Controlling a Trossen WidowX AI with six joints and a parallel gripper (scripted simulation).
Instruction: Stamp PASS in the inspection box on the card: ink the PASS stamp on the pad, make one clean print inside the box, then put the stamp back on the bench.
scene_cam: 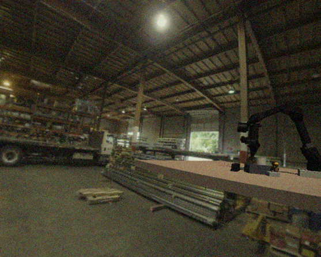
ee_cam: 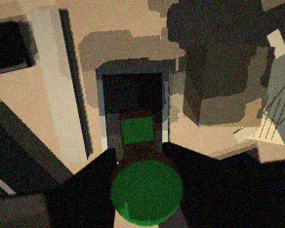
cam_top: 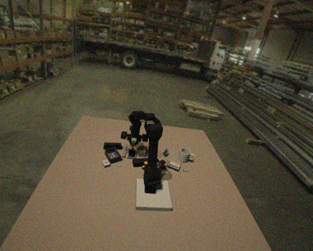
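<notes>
Right now my gripper tip is 80 mm above the ink pad. The rest, counted from my gripper tip: tan box 80 mm to the right, 60 mm below, 30 mm ahead; then black block 90 mm behind, 70 mm to the right, 70 mm below; then green-knobbed stamp right at my gripper tip.
</notes>
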